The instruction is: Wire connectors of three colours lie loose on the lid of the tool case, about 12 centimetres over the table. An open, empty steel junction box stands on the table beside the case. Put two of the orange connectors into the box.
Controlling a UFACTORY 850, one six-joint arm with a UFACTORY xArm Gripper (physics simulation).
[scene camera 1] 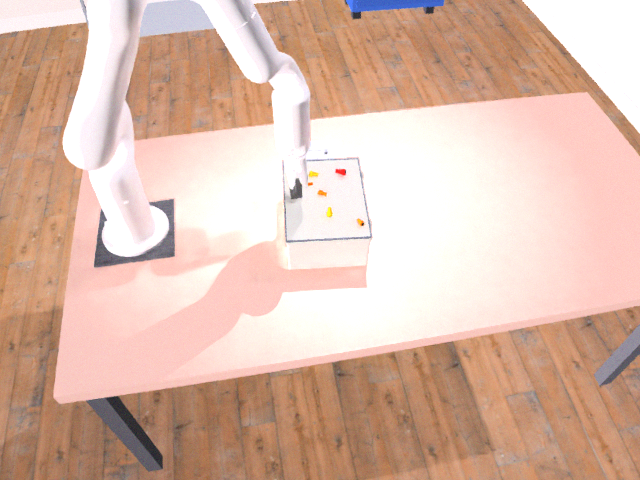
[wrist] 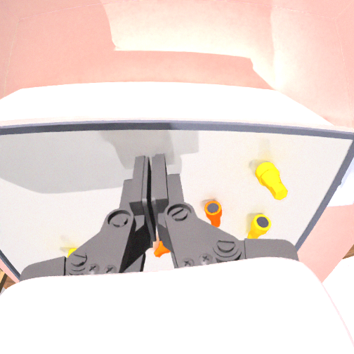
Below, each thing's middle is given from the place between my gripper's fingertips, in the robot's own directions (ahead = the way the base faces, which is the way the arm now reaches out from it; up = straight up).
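Tool case point(scene camera 1: 314, 240): 10 mm to the right of my hand, 80 mm ahead of it, 60 mm below it.
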